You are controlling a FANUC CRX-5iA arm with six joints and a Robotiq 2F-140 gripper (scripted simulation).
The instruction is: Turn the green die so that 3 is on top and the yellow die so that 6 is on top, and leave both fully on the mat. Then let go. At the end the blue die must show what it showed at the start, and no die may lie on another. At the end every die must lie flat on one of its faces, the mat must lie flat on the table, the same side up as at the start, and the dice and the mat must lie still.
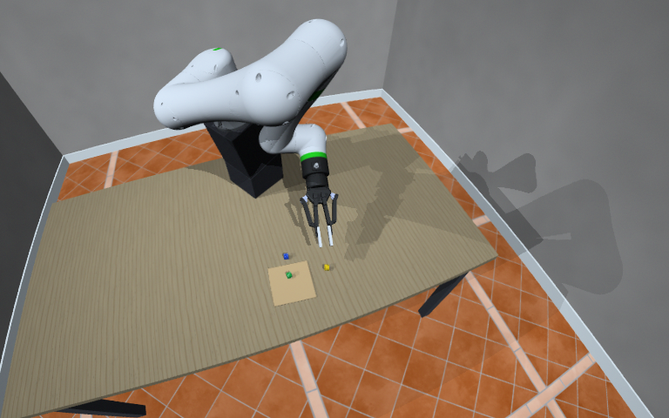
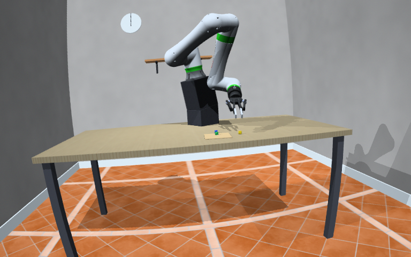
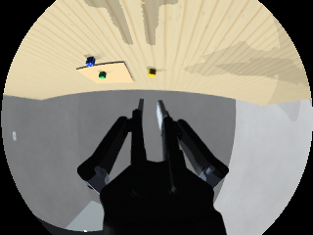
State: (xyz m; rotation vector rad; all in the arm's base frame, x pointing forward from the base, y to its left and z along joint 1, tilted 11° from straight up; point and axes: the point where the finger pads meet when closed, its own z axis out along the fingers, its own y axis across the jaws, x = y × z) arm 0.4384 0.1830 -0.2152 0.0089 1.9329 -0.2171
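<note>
My gripper is now 60 mm short of the yellow die, 10 mm to the left of it and 100 mm above it. Round my hand: tan mat: 80 mm ahead, 140 mm to the right, 110 mm below; blue die: 20 mm behind, 130 mm to the right, 100 mm below; green die: 60 mm ahead, 140 mm to the right, 100 mm below.
</note>
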